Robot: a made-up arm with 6 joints.
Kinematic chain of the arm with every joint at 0, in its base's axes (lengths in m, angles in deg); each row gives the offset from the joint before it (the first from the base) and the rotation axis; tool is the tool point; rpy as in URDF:
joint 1: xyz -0.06 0 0.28 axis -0.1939 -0.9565 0.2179
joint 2: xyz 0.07 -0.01 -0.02 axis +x
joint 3: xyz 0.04 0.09 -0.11 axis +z
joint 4: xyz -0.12 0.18 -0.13 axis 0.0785 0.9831 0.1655
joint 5: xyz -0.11 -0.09 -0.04 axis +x
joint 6: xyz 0.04 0.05 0 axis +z
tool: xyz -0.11 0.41 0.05 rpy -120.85 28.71 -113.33
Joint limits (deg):
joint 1: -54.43..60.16
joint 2: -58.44..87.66
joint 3: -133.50..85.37
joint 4: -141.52..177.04
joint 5: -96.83..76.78
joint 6: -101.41..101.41
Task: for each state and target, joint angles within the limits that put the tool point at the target. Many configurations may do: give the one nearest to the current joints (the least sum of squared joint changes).
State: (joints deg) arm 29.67 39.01 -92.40 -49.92 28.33 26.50
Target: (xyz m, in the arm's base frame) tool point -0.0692 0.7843 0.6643
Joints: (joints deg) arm 54.51 69.61 -89.45 -53.40 20.45 43.63
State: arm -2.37 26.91 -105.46 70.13 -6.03 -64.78
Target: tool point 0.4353 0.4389 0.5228
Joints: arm 32.76 51.13 -77.22 65.04 8.91 -45.75
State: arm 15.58 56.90 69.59 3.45 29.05 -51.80
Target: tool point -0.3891 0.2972 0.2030
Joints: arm 24.77 45.56 71.51 10.23 13.83 -52.89
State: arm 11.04 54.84 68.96 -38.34 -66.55 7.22
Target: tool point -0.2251 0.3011 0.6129
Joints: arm 8.10 77.11 80.34 -78.71 -57.27 -38.94
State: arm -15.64 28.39 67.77 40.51 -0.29 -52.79
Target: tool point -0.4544 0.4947 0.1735
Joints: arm -20.55 27.85 53.03 40.38 -24.08 -47.98
